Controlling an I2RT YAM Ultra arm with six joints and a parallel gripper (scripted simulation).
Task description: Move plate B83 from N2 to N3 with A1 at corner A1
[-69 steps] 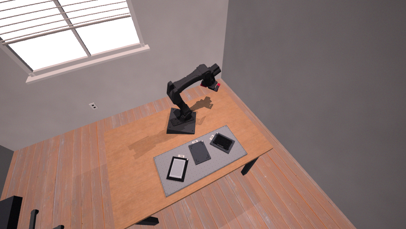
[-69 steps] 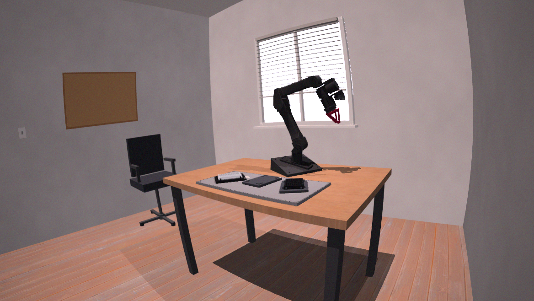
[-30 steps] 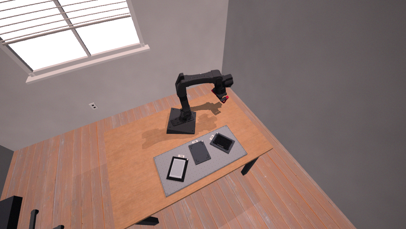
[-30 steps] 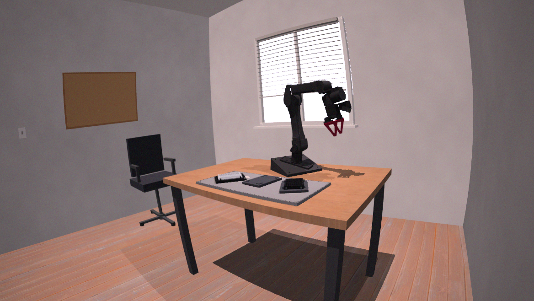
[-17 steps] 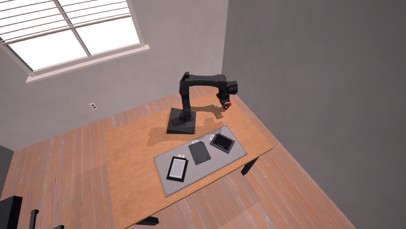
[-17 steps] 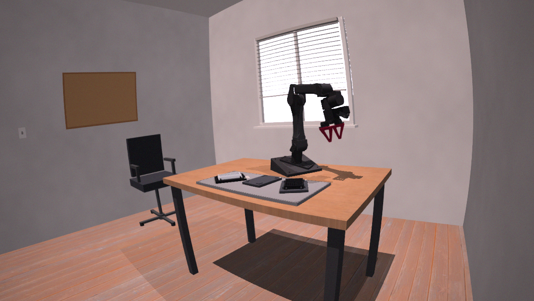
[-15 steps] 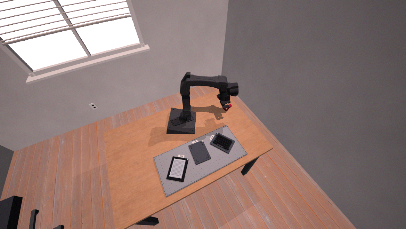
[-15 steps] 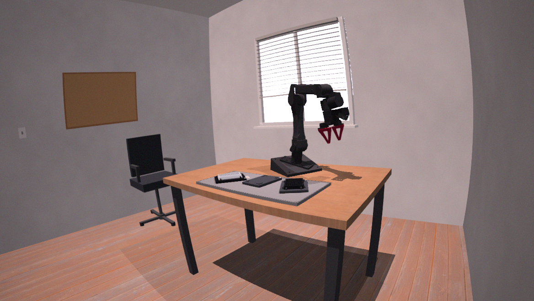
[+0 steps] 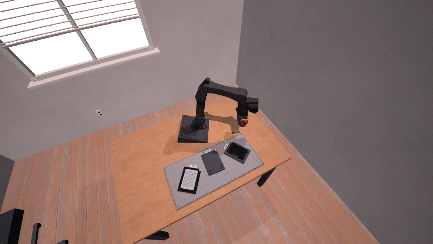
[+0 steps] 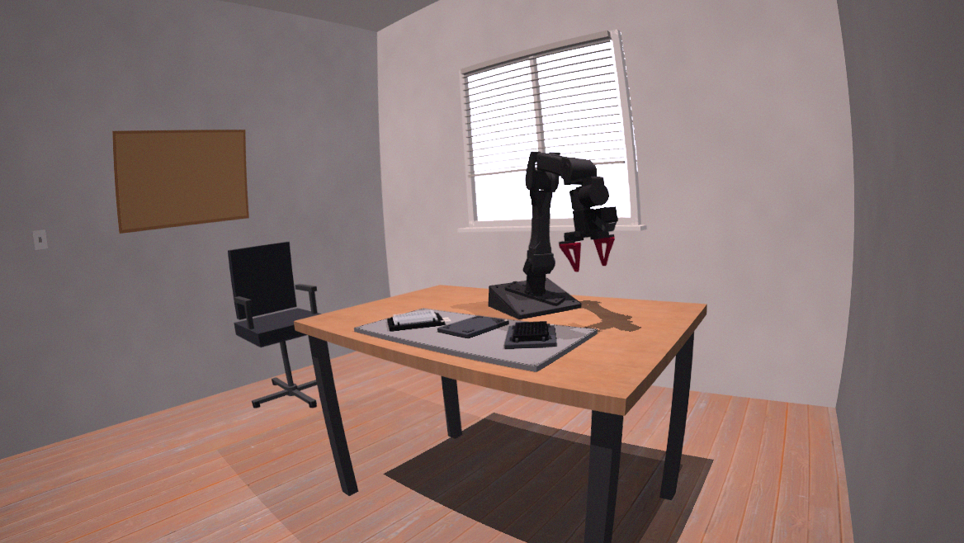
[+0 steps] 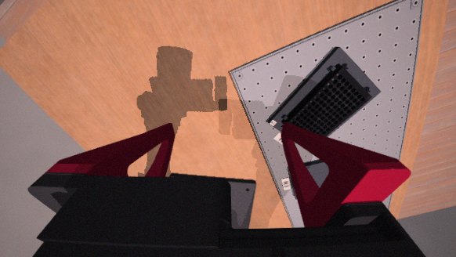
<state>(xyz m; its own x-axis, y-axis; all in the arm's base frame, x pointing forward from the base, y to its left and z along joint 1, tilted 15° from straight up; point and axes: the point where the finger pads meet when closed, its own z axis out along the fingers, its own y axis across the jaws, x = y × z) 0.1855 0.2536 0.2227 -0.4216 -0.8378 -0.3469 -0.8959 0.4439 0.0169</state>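
The black 96-well plate B83 is 14 cm ahead of my hand, 11 cm to the right of it and 15 cm below it. Round my hand: N2 label: 5 cm ahead, 16 cm to the right, 17 cm below; plate nest N2: 14 cm ahead, 11 cm to the right, 16 cm below; dark landing nest N3: 12 cm ahead, 30 cm to the right, 16 cm below.
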